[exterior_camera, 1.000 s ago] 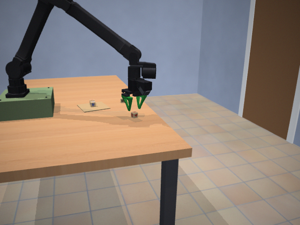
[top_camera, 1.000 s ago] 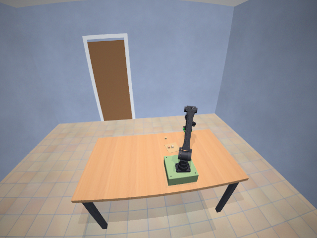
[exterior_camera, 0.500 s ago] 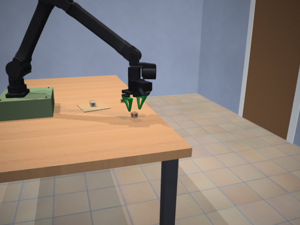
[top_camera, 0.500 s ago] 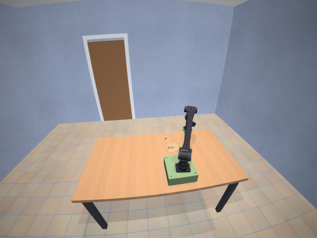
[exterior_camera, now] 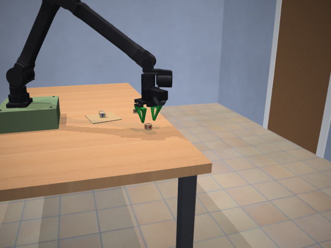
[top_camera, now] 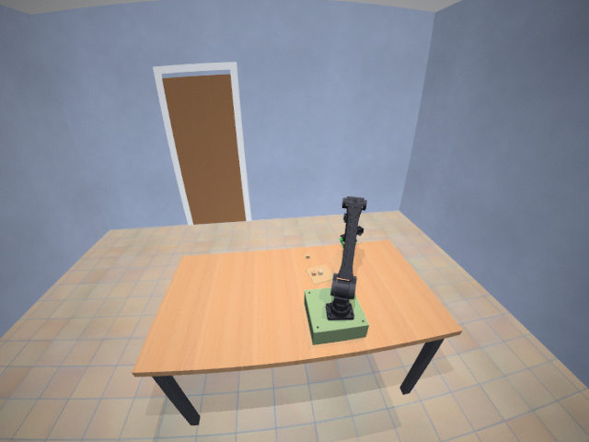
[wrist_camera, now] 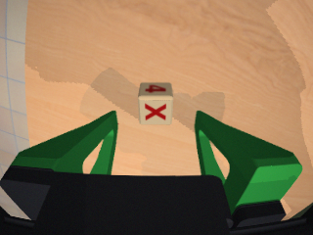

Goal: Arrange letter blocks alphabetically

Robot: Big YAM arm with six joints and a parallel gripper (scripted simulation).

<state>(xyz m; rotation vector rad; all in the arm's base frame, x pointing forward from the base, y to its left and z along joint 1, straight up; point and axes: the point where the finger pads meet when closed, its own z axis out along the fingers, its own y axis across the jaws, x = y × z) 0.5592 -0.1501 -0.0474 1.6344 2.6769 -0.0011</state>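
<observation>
My gripper is now 200 mm to the right of the tan mat, 200 mm past it and 40 mm above it.
</observation>
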